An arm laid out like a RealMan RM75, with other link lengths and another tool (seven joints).
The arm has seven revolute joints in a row. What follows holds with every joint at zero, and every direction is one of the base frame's. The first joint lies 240.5 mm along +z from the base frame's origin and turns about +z. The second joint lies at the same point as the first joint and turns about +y. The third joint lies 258.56 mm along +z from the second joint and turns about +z. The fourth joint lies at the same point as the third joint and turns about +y. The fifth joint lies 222.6 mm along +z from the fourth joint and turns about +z. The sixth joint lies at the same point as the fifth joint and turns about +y. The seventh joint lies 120.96 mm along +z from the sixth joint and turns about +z. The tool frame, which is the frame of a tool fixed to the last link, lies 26 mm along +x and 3 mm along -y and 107 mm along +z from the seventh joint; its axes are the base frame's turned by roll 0, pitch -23.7 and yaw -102.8 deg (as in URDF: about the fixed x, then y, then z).
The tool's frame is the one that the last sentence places.
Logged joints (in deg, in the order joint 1, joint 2, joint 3, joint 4, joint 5, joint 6, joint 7), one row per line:
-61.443, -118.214, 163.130, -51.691, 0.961, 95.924, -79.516
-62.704, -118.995, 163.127, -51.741, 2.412, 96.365, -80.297
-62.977, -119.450, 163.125, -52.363, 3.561, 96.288, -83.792
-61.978, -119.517, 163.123, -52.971, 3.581, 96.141, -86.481
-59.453, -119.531, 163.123, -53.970, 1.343, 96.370, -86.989
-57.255, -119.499, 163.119, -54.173, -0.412, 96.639, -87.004
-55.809, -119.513, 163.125, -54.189, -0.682, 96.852, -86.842
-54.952, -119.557, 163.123, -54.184, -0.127, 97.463, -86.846
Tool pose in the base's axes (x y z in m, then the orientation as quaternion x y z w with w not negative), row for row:
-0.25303, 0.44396, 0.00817, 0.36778, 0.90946, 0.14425, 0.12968
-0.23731, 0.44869, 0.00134, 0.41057, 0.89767, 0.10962, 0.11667
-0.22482, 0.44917, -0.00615, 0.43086, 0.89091, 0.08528, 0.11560
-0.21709, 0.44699, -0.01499, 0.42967, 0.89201, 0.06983, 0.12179
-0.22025, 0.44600, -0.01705, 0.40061, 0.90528, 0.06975, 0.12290
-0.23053, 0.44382, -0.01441, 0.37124, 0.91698, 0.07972, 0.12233
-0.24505, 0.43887, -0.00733, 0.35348, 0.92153, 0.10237, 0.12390
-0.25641, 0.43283, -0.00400, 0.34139, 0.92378, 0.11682, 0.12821
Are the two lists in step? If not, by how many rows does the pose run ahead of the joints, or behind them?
The pose runs 2 rows behind the joints: the pose in row i belongs to the joints in row i - 2.
